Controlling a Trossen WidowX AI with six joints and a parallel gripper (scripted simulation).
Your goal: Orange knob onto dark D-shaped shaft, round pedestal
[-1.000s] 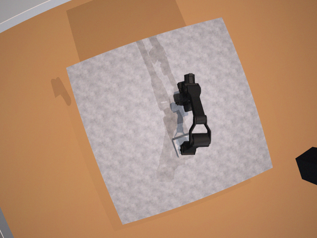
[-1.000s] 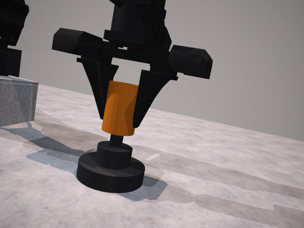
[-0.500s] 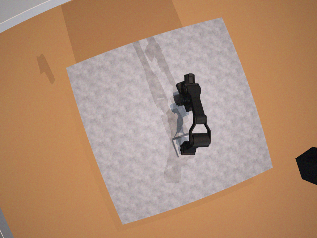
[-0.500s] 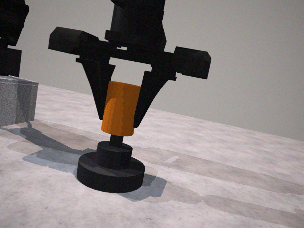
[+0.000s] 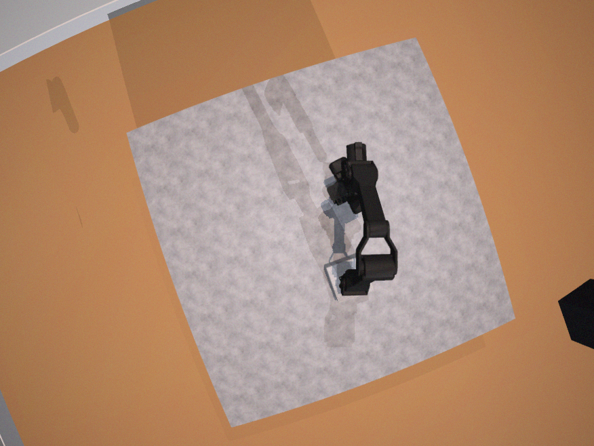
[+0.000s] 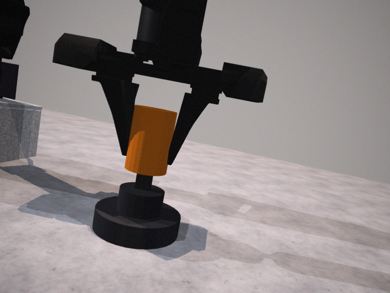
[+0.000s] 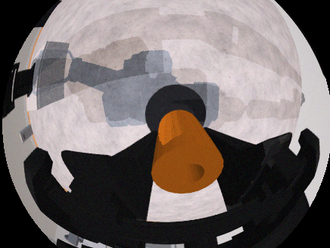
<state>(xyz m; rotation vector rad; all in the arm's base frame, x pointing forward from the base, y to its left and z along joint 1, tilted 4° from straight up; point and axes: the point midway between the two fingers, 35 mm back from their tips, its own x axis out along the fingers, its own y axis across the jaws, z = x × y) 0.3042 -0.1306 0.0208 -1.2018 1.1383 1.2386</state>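
The orange knob is 2 cm above my gripper tip. The rest, counted from my gripper tip: round pedestal 4 cm below.
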